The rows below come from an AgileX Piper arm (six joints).
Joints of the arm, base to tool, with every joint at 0 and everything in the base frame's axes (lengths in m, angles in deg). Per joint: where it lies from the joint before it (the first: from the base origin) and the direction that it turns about. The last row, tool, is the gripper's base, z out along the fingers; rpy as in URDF.
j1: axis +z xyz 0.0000 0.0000 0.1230
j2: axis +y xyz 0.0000 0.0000 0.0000
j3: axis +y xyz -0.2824 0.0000 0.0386
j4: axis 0.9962 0 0.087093 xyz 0.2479 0.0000 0.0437
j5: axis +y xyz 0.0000 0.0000 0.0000
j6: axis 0.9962 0 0.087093 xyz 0.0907 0.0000 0.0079
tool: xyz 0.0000 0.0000 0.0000 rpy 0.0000 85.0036 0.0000
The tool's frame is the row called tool.
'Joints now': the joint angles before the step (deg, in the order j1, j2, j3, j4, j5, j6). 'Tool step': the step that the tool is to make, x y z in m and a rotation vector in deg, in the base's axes. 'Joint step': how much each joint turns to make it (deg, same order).
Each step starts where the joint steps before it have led.
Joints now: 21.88, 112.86, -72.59, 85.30, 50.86, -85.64
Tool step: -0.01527, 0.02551, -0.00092, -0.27, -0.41, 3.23
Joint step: 4.31, 0.10, 0.00, 0.52, -1.15, -0.36
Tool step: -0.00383, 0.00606, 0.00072, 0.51, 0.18, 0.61
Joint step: 0.99, 0.00, 0.00, 0.72, -0.01, -0.09
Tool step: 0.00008, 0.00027, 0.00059, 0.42, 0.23, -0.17
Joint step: 0.00, 0.00, 0.00, 0.48, 0.14, 0.01
